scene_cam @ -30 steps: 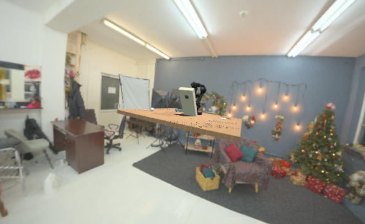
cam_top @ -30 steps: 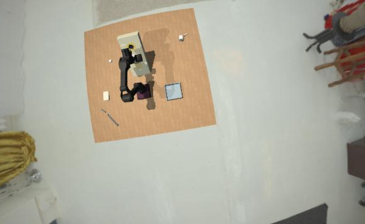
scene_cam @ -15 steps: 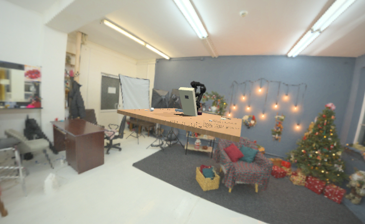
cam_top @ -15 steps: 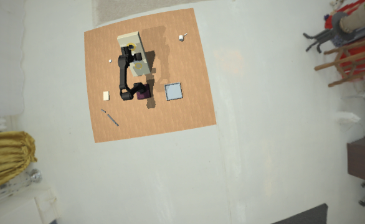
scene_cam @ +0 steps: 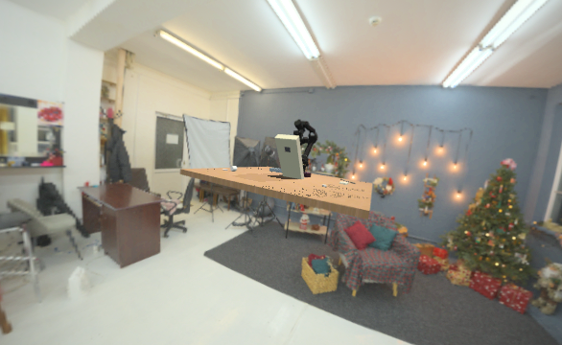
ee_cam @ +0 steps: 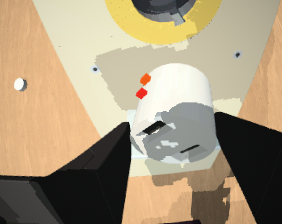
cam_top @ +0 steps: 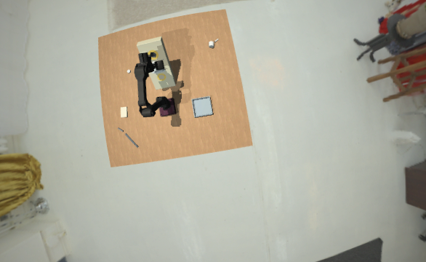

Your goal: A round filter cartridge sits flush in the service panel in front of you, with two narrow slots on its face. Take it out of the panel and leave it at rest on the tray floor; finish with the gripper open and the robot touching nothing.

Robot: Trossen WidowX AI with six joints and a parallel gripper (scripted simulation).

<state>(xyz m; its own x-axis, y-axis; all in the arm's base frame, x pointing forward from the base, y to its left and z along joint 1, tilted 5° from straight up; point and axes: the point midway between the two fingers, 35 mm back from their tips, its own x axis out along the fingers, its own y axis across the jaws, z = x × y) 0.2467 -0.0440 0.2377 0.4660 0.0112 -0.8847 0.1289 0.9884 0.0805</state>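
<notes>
The pale blue tray is 36 cm behind my gripper tip, 25 cm to the right of it and 25 cm below it. Round my gripper tip: cream block: 18 cm behind, 44 cm to the left, 25 cm below; then round filter cartridge: right at my gripper tip; then service panel: 5 cm ahead, 1 cm to the right, 8 cm below.
</notes>
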